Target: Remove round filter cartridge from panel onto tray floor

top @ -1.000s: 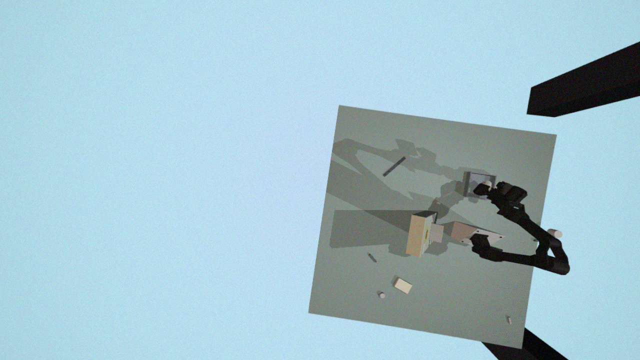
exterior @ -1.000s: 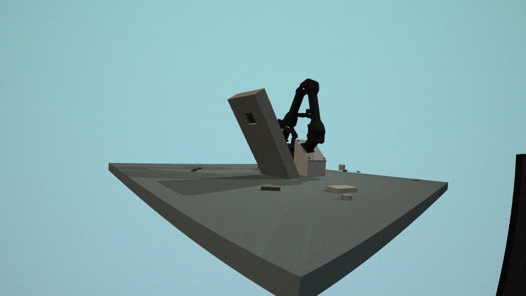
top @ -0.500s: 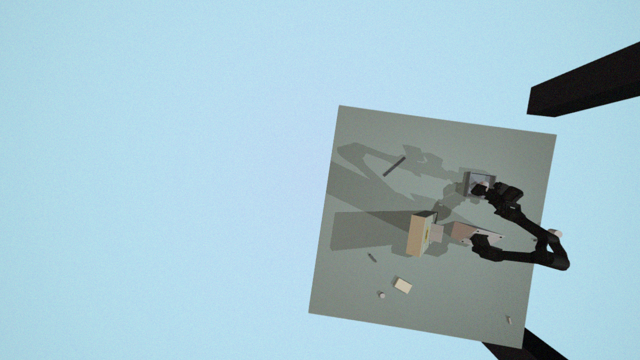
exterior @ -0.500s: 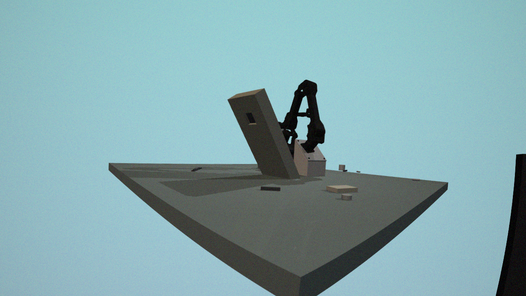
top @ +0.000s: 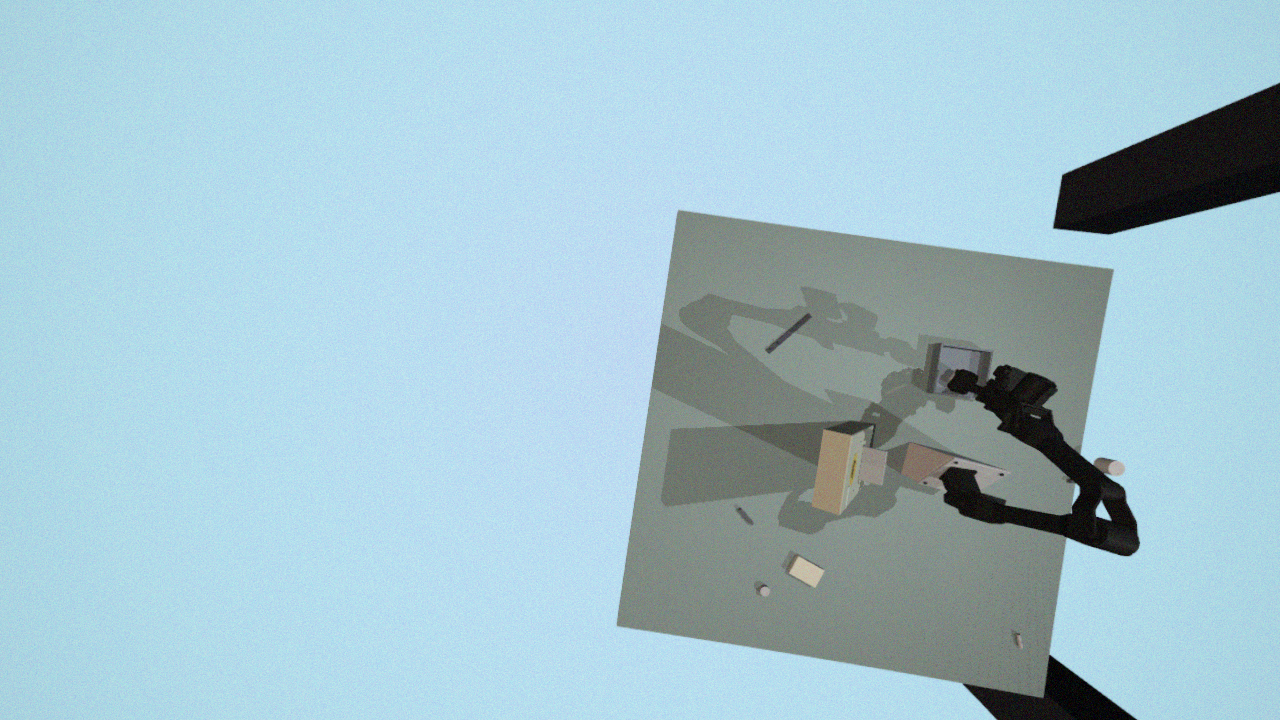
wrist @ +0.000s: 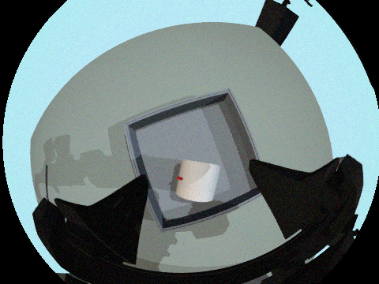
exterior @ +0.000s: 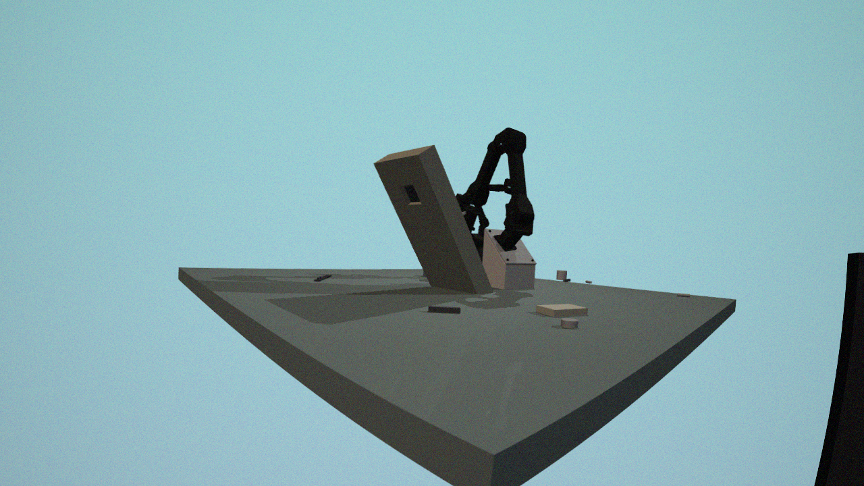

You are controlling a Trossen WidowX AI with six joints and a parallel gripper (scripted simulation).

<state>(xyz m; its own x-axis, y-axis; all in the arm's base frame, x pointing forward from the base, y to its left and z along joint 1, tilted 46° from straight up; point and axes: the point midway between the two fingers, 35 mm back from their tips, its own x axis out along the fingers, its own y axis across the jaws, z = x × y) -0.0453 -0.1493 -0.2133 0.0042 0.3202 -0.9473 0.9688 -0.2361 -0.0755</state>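
Now: gripper tip 40 mm above the round filter cartridge and 10 mm to the right of it. Also, from my gripper tip: tan block 650 mm to the left, 360 mm ahead, 60 mm below; small cylinder 730 mm to the left, 480 mm ahead, 70 mm below; grey square tray 60 mm below, 10 mm to the right.
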